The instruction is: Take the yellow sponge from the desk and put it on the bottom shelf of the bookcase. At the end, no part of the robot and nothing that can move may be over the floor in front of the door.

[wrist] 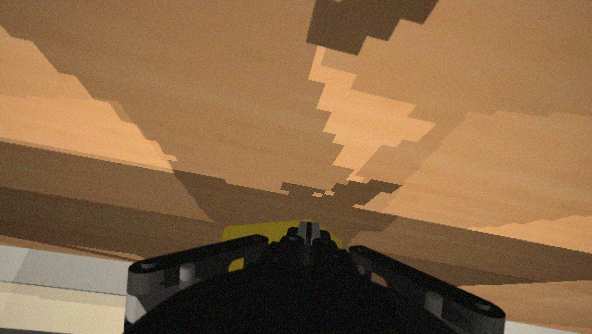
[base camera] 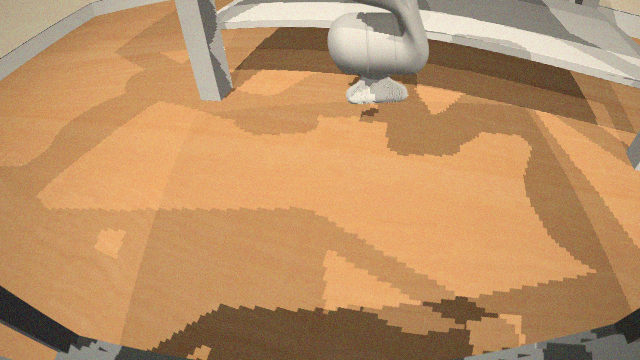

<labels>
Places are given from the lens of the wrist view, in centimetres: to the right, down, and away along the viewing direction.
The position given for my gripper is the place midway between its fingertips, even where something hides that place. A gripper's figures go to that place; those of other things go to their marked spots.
my gripper (wrist: 308, 235): 1, 5, 17
yellow sponge (wrist: 274, 231): -2, 6, 20
</labels>
